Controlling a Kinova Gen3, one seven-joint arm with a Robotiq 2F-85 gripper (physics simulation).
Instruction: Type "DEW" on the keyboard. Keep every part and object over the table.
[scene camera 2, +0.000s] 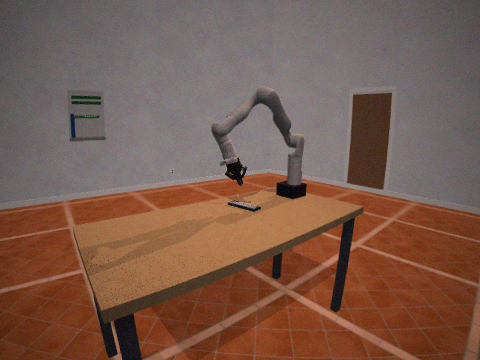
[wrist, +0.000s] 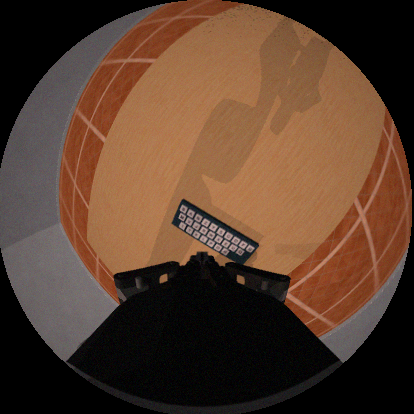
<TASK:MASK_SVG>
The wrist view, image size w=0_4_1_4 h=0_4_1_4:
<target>gripper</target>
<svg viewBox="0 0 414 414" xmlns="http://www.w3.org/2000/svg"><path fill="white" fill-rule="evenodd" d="M66 362L112 388L143 399L181 406L222 406L248 402L281 392L316 375L340 359L284 304L290 282L288 275L232 261L226 262L224 266L219 265L212 255L208 255L207 251L196 251L196 255L190 255L185 265L179 265L179 262L172 260L113 274L120 304L74 351ZM237 274L244 277L244 284L236 281ZM167 273L167 281L159 283L160 275Z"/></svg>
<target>keyboard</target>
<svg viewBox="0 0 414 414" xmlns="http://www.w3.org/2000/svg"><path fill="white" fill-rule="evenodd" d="M171 221L173 225L236 263L243 264L259 246L256 241L184 198L181 199Z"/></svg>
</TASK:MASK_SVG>
